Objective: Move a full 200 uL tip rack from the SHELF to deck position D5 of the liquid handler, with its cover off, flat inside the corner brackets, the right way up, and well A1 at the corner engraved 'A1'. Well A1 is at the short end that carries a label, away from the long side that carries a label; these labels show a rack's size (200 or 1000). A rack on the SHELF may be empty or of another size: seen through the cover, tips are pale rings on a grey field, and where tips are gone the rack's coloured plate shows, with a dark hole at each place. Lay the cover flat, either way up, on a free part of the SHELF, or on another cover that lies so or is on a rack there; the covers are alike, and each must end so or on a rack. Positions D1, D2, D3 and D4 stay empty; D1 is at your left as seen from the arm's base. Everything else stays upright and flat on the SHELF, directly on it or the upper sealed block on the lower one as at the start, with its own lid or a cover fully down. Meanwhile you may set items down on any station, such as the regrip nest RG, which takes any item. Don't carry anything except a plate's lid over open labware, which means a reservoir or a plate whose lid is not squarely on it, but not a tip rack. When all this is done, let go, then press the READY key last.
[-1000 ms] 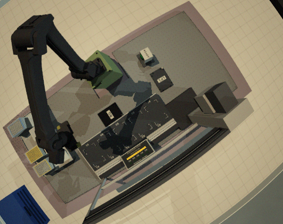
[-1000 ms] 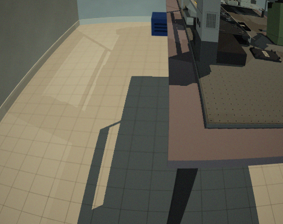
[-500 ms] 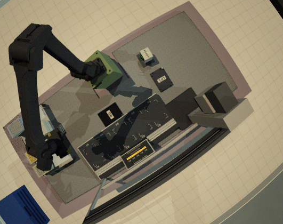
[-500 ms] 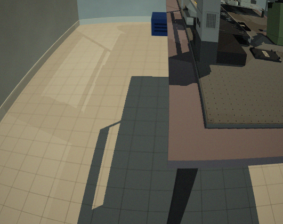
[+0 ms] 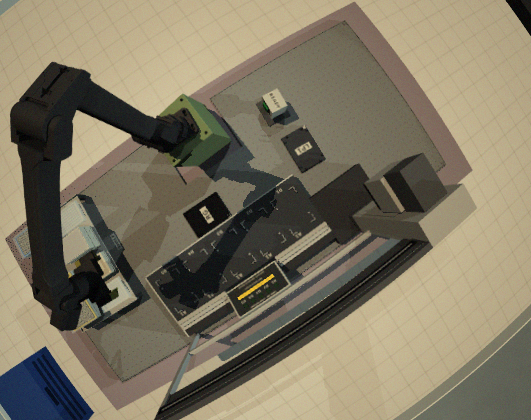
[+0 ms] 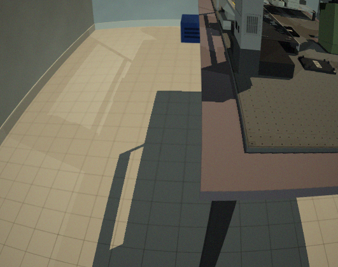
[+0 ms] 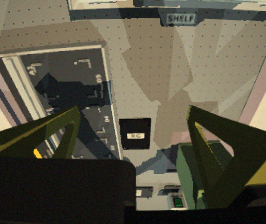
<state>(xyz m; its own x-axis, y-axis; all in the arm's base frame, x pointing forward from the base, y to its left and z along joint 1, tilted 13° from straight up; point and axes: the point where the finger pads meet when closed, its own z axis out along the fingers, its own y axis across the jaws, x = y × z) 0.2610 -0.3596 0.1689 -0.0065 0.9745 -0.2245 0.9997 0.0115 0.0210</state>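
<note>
Now: the yellow tip rack 28 cm to the right of my hand, 19 cm below it and 5 cm ahead of it. From my hand the other things lie so: shelf label: 29 cm below, 11 cm behind, 6 cm to the right; then pale sealed block: 17 cm below, 16 cm behind, 15 cm to the right; then tan reservoir: 23 cm below, 15 cm to the right, 5 cm behind.
</note>
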